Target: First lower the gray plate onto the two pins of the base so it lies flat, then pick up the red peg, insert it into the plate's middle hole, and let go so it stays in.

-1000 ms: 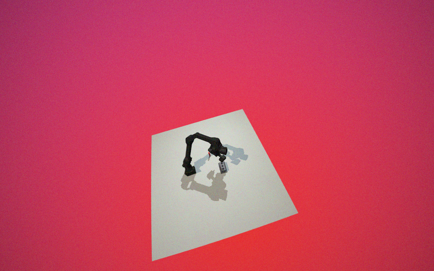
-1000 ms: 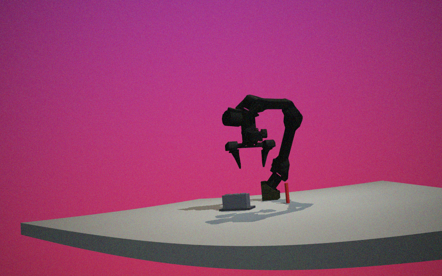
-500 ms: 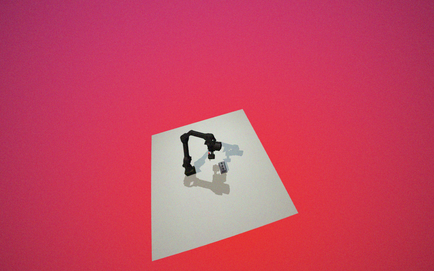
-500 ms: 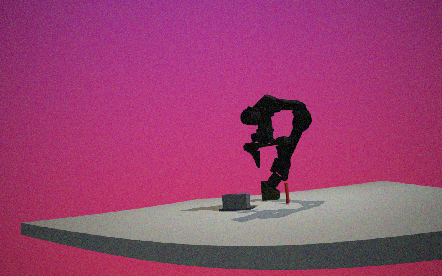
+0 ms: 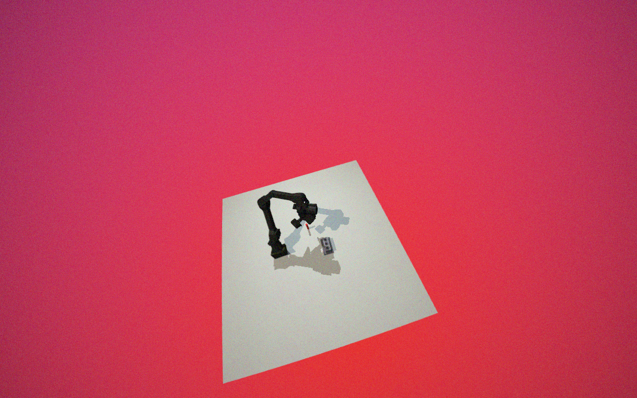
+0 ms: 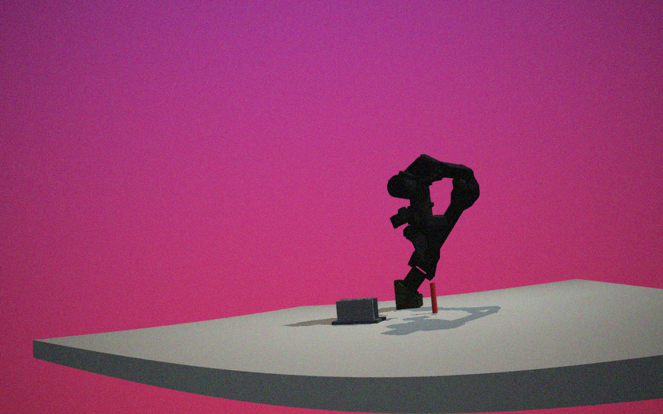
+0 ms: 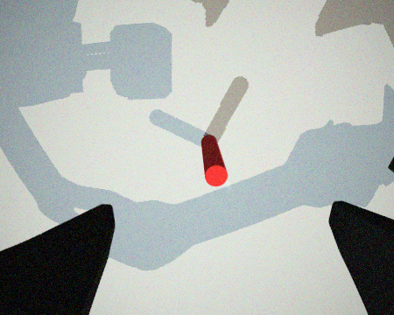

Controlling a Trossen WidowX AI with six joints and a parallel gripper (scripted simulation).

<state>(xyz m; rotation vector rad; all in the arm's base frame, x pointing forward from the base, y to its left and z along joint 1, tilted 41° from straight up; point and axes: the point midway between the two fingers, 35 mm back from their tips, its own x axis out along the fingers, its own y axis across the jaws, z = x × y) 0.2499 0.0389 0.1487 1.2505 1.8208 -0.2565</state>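
The red peg is 100 mm below my gripper tip, 10 mm to the left of it and 10 mm behind it. From my gripper tip the other things lie so: dark flat base (160 mm to the right, 140 mm below, 110 mm ahead); plate (160 mm to the right, 110 mm ahead, 100 mm below).
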